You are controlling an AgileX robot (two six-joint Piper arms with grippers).
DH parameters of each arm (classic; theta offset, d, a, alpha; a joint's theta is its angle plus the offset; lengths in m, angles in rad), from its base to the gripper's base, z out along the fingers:
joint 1: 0 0.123 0 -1.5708
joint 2: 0.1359 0 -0.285 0
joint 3: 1.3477 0 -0.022 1.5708
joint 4: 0 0.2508 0 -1.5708
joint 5: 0 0 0.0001 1.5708
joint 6: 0 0.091 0 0
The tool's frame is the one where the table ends.
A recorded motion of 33 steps. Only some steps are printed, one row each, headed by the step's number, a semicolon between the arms.
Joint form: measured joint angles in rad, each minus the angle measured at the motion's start. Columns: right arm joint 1, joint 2, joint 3, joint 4, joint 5, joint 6; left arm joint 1, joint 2, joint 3, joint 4, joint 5, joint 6.
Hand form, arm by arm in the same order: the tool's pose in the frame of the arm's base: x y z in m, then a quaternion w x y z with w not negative. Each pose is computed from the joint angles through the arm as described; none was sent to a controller.
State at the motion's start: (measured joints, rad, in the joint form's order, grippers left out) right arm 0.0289 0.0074 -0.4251 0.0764 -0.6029 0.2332; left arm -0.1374 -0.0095 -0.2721 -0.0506 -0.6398 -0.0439
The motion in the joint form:
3: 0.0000 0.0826 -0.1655 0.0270 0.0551 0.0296; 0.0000 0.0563 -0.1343 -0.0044 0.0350 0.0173
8: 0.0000 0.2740 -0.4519 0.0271 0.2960 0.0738; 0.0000 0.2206 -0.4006 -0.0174 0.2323 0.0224
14: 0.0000 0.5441 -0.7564 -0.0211 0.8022 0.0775; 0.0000 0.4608 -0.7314 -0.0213 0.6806 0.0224
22: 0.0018 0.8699 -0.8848 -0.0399 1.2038 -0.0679; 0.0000 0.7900 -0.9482 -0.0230 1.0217 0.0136
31: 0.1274 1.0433 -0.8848 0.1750 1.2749 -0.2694; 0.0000 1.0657 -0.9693 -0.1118 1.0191 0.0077
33: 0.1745 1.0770 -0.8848 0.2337 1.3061 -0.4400; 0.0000 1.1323 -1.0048 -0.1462 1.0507 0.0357
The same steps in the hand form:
3: -0.0425 -0.0061 0.4265 0.95935 0.06072 0.20995 0.17858; -0.0177 0.0053 0.3819 0.96142 -0.00668 0.25736 -0.09692
8: -0.0296 -0.0037 0.4897 0.93619 0.06847 0.27930 0.20210; -0.0125 0.0042 0.4437 0.94758 -0.00474 0.30305 -0.10120
14: 0.0333 0.0020 0.5302 0.84741 0.07933 0.49605 0.17185; 0.0258 -0.0038 0.4994 0.87823 0.01159 0.46699 -0.10246
22: 0.1465 0.0064 0.5011 0.67275 0.05350 0.73313 0.08401; 0.1208 -0.0192 0.5074 0.75042 0.02304 0.65325 -0.09799
31: 0.2025 0.0462 0.4655 0.57026 -0.04342 0.80551 0.15512; 0.2178 -0.0356 0.4671 0.65731 0.00157 0.74229 -0.13017
33: 0.2091 0.0615 0.4567 0.55006 -0.12577 0.81230 0.14759; 0.2370 -0.0400 0.4608 0.63345 0.00565 0.76198 -0.13449

